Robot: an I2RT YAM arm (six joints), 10 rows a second.
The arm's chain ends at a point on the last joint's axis. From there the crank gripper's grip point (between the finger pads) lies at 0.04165 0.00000 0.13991 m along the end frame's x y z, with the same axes.
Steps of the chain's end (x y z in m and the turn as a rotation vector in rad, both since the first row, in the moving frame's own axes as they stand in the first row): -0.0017 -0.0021 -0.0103 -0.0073 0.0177 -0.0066; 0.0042 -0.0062 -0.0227 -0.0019 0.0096 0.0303; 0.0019 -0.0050 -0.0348 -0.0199 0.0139 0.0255; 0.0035 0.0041 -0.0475 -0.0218 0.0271 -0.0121
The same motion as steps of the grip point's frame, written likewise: 0.0008 -0.0014 -0.0111 -0.0073 0.0177 -0.0066; 0.0055 -0.0047 -0.0231 -0.0019 0.0096 0.0303; 0.0038 -0.0011 -0.0354 -0.0199 0.0139 0.0255; 0.0073 0.0066 -0.0487 -0.0218 0.0271 -0.0121
